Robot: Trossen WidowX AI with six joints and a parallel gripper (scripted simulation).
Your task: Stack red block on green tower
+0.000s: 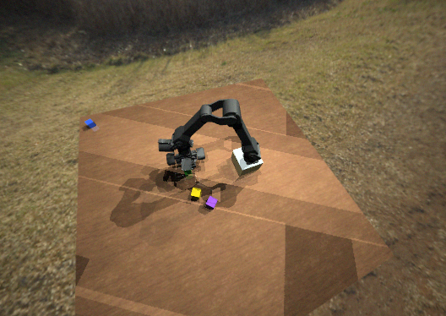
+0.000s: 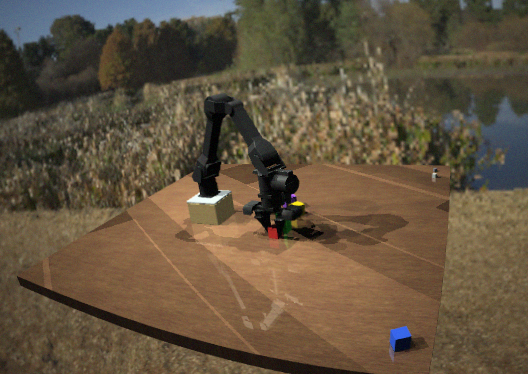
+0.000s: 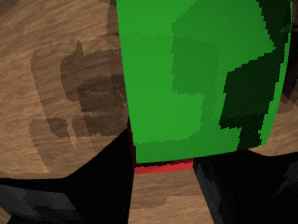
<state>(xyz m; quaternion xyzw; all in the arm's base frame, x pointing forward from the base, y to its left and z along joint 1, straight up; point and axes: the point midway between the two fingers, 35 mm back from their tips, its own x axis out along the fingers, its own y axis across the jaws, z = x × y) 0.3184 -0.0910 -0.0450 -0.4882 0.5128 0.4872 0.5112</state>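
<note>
Now: the yellow block 10 mm behind my gripper tip, 180 mm to the left of it and 10 mm above it. Round my gripper tip: purple block (70 mm behind, 240 mm to the left, 10 mm above); red block (10 mm above); blue block (510 mm ahead, 390 mm to the right, 10 mm above).
</note>
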